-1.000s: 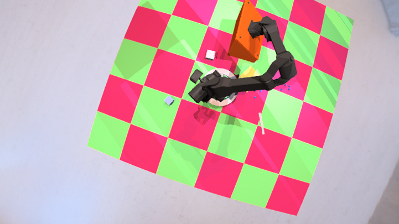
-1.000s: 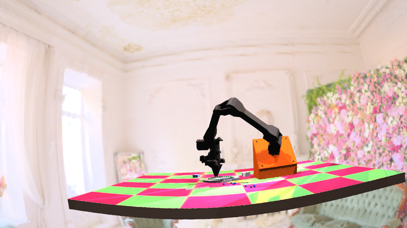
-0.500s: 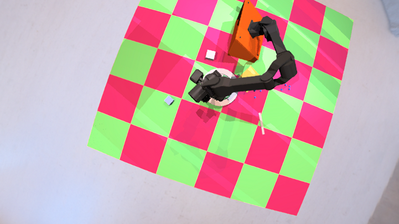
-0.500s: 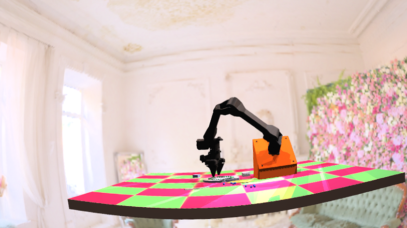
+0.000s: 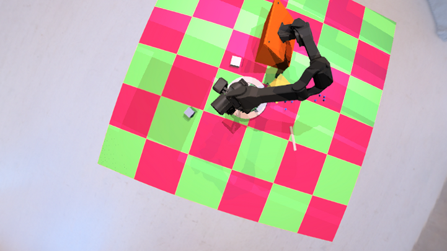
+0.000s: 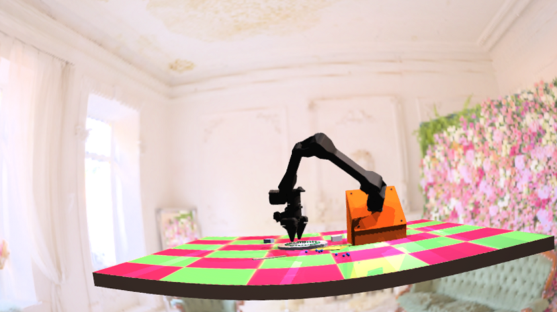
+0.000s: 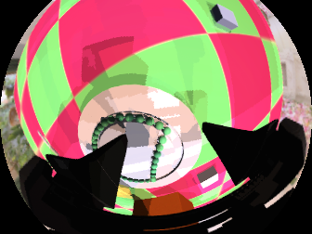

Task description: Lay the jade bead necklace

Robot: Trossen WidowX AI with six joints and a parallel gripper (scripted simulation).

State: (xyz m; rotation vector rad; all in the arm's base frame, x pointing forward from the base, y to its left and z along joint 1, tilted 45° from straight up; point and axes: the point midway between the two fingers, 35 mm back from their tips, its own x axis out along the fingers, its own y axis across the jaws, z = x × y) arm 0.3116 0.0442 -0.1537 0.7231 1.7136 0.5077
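Right now my gripper tip is 30 mm past the round bead board, 50 mm to the right of it and 10 mm above it. Round my gripper tip: pale blue cube 140 mm ahead, 160 mm to the right, 10 mm below; then white cube 170 mm behind, 60 mm to the right, 10 mm below; then yellow patch 140 mm behind, 180 mm to the left, 20 mm below.
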